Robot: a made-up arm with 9 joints. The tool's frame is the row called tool. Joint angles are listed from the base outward. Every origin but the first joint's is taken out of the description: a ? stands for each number. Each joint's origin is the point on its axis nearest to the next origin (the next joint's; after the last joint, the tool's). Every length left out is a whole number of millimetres.
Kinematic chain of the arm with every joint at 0, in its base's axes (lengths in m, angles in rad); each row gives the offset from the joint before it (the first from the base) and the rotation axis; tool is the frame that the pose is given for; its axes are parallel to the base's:
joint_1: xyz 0.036 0 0.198 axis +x
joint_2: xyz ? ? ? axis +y
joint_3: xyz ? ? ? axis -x
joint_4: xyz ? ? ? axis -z
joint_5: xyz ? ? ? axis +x
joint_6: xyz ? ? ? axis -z
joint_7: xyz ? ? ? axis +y
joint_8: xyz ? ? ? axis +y
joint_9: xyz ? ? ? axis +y
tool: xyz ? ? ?
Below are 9 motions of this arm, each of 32 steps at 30 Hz.
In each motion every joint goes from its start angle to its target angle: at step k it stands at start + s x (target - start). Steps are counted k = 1, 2, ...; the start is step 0. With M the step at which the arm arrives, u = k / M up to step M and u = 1 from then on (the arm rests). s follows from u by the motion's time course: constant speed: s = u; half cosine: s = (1 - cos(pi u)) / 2; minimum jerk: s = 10 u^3 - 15 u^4 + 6 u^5.
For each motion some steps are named. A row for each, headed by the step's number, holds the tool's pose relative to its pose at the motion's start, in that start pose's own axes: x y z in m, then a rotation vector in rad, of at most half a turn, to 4 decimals.
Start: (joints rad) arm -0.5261 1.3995 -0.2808 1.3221 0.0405 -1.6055 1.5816 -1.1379 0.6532
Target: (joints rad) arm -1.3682 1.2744 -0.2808 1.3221 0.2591 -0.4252 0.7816 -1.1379 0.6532
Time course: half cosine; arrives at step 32
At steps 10, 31, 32:
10: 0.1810 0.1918 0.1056 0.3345 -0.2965 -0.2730
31: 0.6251 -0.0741 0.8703 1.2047 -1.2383 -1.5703
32: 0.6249 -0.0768 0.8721 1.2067 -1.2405 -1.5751

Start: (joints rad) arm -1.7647 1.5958 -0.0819 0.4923 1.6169 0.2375 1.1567 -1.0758 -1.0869
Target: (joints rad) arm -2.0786 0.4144 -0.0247 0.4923 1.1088 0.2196 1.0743 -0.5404 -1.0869
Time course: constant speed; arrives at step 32
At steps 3, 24, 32:
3: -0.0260 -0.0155 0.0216 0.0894 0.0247 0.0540
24: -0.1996 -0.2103 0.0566 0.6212 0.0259 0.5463
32: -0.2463 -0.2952 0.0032 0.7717 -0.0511 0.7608

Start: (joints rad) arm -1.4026 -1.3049 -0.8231 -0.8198 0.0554 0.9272 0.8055 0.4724 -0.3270
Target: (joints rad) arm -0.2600 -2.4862 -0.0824 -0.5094 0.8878 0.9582 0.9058 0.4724 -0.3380
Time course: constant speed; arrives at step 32
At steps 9, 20, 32:
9: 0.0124 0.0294 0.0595 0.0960 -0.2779 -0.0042
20: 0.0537 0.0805 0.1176 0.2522 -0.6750 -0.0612
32: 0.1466 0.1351 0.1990 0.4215 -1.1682 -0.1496

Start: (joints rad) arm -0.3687 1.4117 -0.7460 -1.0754 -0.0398 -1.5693 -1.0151 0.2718 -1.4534
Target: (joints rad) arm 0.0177 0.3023 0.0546 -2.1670 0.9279 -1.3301 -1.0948 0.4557 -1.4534
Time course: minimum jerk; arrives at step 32
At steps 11, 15, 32:
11: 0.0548 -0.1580 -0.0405 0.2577 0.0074 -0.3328
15: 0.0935 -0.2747 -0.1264 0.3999 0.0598 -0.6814
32: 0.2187 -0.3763 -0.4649 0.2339 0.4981 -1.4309

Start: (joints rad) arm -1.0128 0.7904 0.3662 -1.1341 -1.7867 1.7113 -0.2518 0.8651 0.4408
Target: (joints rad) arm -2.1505 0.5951 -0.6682 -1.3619 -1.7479 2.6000 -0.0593 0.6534 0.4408
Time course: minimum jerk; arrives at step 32
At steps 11, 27, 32:
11: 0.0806 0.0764 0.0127 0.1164 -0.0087 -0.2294
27: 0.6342 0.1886 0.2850 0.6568 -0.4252 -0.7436
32: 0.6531 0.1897 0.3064 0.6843 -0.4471 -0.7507

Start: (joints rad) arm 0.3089 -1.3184 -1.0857 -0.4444 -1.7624 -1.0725 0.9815 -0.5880 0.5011
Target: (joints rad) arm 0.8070 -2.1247 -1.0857 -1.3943 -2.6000 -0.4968 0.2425 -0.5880 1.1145
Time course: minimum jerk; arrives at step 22
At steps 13, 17, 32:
13: 0.3195 -0.0747 -0.0691 0.1251 0.2143 -1.5991
17: 0.2887 -0.2881 -0.1444 0.0721 0.3064 -2.2303
32: 0.2400 -0.3571 -0.1687 0.0318 0.3319 -2.4331

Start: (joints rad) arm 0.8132 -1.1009 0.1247 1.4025 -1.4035 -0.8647 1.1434 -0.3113 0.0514
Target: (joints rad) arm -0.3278 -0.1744 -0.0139 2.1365 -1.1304 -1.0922 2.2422 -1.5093 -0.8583
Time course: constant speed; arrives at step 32
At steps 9, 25, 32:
9: 0.0697 0.1206 -0.0005 -0.1080 -0.2263 -0.1580
25: 0.4024 0.3261 0.0682 -0.1885 -0.6533 -0.5569
32: 0.6026 0.3409 0.1389 -0.2080 -0.8818 -0.7905

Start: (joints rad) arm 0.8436 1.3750 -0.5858 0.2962 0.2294 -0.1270 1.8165 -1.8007 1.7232
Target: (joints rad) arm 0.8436 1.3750 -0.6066 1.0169 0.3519 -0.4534 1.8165 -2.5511 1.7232
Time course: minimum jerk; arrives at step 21
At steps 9, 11, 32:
9: 0.0602 0.0707 0.0719 0.1370 -0.3470 0.0434
11: 0.0829 0.1002 0.1151 0.2070 -0.5174 0.0463
32: 0.1183 0.1546 0.2427 0.3910 -0.9624 -0.0060

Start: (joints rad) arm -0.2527 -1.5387 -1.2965 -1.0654 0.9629 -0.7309 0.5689 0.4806 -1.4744
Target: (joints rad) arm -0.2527 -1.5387 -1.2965 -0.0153 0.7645 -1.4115 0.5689 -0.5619 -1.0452
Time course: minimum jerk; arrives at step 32
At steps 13, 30, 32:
13: -0.0444 -0.0328 -0.1268 -0.2081 -0.3359 0.1391
30: -0.0390 -0.1098 -0.2689 -0.6161 -0.8012 0.4974
32: -0.0389 -0.1099 -0.2691 -0.6173 -0.8022 0.4987

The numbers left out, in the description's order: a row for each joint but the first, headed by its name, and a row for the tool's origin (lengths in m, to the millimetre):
joint_2: 0 0.065 0.084
joint_3: 0.3 0 0.057
joint_4: 0 0.057 -0.111
joint_5: 0.042 -0.103 0
joint_6: 0 0.052 0.005
joint_7: -0.37 0.224 0
joint_8: -0.115 0 -0.078
joint_9: -0.066 0 -0.091
tool: 0.044 0 -0.114

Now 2 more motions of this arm.
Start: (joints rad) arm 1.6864 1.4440 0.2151 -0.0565 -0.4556 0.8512 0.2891 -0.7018 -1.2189
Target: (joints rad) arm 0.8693 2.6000 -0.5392 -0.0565 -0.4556 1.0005 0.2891 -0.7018 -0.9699
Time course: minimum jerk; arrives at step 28
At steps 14, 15, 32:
14: 0.0794 0.0767 0.0442 -0.1822 0.9090 0.2373
15: 0.0906 0.0939 0.0337 -0.2285 1.0358 0.2608
32: 0.1013 0.2076 -0.1180 -0.6335 1.8635 0.3557

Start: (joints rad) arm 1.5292 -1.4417 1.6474 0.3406 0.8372 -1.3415 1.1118 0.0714 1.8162
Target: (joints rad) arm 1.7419 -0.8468 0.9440 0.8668 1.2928 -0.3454 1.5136 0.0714 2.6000
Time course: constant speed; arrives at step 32
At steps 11, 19, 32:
11: -0.1619 0.2474 0.1152 -0.2863 0.1171 0.4505
19: -0.3460 0.3418 0.0853 -0.6695 0.2460 0.7280
32: -0.6168 0.2546 -0.0414 -1.5266 0.4278 0.9768

